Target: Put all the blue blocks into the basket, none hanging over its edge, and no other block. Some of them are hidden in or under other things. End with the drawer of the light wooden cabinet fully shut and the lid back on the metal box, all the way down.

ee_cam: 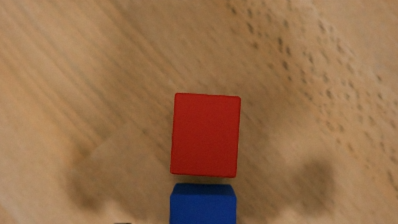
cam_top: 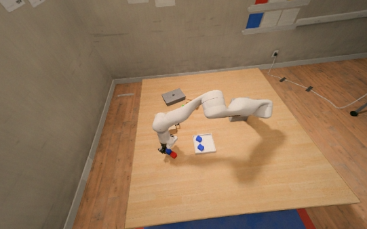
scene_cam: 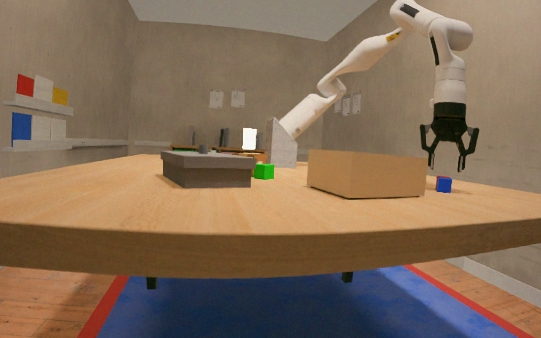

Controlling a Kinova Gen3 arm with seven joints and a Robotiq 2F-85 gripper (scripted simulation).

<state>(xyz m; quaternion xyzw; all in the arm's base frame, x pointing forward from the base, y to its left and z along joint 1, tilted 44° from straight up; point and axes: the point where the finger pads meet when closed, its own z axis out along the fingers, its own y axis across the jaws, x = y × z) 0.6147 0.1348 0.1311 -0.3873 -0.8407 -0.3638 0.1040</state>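
Right now the red block is 3 cm behind my hand, 3 cm to the left of it and 5 cm below it. From my hand the other things lie so: light wooden cabinet: 1 cm behind, 23 cm to the right, 3 cm below; then drawer: 3 cm behind, 23 cm to the right, 3 cm below; then white basket: 26 cm behind, 1 cm to the right, 5 cm below.
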